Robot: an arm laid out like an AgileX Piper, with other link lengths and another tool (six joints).
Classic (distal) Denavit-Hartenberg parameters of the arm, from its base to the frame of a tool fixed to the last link. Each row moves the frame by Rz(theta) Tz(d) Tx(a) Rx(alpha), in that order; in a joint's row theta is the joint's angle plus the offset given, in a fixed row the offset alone. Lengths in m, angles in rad.
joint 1: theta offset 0  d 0.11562  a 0  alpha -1.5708
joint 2: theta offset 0.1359  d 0  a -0.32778  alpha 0
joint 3: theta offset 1.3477  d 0  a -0.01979  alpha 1.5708
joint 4: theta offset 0  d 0.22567  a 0  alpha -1.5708
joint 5: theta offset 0  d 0  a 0  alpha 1.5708
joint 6: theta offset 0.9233  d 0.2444  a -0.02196  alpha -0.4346
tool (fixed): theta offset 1.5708  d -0.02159  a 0  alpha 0
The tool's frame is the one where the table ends.
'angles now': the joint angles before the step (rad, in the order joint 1, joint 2, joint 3, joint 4, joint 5, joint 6). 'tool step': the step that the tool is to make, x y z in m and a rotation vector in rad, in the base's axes. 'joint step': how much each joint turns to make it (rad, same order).
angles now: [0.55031 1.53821 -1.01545 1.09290 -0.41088 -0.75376]
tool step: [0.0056 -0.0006 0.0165 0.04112 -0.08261 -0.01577]
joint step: [-0.00006 0.01002 -0.00016 -0.16205 -0.06922 0.17863]
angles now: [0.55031 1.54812 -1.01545 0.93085 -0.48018 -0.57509]
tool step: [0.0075 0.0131 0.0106 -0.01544 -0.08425 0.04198]
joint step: [-0.00006 0.03166 0.00003 -0.21095 -0.05593 0.16117]
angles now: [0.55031 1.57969 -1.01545 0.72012 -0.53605 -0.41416]
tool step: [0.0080 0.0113 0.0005 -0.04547 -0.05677 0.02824]
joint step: [0.00009 0.04246 -0.00021 -0.12799 -0.05784 0.06434]
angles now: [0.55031 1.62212 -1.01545 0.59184 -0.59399 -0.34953]
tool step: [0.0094 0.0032 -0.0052 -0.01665 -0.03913 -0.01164]
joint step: [0.00016 0.04950 0.00021 -0.04596 -0.07775 0.02776]
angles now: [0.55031 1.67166 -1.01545 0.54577 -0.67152 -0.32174]
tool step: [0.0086 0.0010 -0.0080 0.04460 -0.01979 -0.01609]
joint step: [-0.00014 0.04777 0.00011 -0.02271 -0.07469 0.07186]
